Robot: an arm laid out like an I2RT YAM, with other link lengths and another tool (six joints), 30 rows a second.
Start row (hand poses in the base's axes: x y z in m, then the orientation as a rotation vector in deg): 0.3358 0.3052 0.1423 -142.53 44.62 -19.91
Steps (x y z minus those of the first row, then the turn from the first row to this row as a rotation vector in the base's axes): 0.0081 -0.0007 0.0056 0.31 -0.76 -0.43; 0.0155 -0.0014 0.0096 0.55 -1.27 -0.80; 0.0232 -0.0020 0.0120 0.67 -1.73 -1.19; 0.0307 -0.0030 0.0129 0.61 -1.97 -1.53; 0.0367 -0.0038 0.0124 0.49 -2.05 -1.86; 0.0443 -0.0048 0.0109 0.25 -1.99 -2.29; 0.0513 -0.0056 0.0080 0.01 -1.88 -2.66
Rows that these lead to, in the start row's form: 0.3439 0.3045 0.1479 -141.83 44.86 -20.84; 0.3513 0.3038 0.1519 -141.31 45.11 -21.48; 0.3590 0.3032 0.1543 -140.91 45.42 -22.11; 0.3665 0.3022 0.1552 -140.76 45.75 -22.55; 0.3725 0.3014 0.1547 -140.74 46.14 -22.82; 0.3801 0.3004 0.1532 -140.84 46.71 -23.02; 0.3871 0.2996 0.1503 -140.98 47.22 -23.13
